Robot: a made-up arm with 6 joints. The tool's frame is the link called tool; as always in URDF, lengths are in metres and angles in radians. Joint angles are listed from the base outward. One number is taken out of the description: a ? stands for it. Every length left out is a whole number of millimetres.
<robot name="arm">
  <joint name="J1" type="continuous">
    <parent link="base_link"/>
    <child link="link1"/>
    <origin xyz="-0.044 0.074 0.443" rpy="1.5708 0 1.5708"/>
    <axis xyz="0 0 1"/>
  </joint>
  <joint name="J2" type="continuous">
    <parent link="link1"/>
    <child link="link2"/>
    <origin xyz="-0.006 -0.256 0" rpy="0 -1.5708 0"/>
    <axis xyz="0 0 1"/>
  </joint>
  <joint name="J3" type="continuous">
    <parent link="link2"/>
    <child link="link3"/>
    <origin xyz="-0.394 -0.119 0" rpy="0.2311 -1.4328 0"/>
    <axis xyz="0 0 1"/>
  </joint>
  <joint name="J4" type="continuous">
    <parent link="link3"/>
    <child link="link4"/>
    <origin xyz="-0.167 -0.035 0" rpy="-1.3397 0 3.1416"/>
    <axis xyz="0 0 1"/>
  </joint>
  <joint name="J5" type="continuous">
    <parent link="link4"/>
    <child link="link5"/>
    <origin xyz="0.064 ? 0" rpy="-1.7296 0.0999 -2.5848"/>
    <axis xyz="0 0 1"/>
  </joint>
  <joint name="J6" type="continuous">
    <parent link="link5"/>
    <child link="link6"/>
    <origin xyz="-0.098 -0.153 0" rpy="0.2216 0.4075 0.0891"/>
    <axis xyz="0 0 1"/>
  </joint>
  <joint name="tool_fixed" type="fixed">
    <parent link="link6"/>
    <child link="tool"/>
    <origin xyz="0.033 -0.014 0" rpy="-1.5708 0 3.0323"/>
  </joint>
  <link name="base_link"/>
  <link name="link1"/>
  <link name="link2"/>
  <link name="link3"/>
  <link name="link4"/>
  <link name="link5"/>
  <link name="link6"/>
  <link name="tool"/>
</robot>
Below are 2 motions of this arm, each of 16 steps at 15 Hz.
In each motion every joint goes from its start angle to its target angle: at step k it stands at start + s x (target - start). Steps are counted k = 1, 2, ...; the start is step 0. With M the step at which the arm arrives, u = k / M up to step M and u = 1 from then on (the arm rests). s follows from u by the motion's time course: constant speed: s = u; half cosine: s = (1 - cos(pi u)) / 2; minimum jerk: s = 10 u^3 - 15 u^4 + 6 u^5.
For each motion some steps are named. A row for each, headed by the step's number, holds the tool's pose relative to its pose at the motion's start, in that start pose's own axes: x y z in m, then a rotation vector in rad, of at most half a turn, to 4 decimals.
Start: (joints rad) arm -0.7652 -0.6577 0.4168 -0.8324 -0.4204 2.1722
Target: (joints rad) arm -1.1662 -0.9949 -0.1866 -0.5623 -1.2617 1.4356
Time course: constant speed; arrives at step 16
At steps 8, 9, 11, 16:
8: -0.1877 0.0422 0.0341 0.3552 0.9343 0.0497
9: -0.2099 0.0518 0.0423 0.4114 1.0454 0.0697
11: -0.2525 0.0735 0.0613 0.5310 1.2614 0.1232
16: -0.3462 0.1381 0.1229 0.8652 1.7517 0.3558

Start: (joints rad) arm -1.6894 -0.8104 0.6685 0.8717 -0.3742 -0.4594
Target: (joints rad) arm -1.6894 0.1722 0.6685 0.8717 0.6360 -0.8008
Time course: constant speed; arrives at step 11
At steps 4, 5, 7, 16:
4: 0.0199 -0.0102 0.1923 -0.0968 0.0260 0.1152
5: 0.0321 -0.0057 0.2390 -0.1176 0.0364 0.1491
7: 0.0650 0.0116 0.3283 -0.1545 0.0627 0.2218
16: 0.1608 0.0773 0.4823 -0.2088 0.1399 0.3814

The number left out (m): -0.17
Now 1 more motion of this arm.
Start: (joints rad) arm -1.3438 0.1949 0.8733 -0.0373 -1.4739 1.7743
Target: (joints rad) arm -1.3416 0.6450 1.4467 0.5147 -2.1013 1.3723
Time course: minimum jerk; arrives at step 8
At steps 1, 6, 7, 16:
1: 0.0064 0.0003 0.0025 -0.0016 0.0069 0.0205
6: 0.3004 0.1104 0.1426 -0.5491 0.4421 1.0621
7: 0.3224 0.1285 0.1561 -0.6535 0.4792 1.1419
16: 0.3262 0.1319 0.1586 -0.6736 0.4857 1.1557

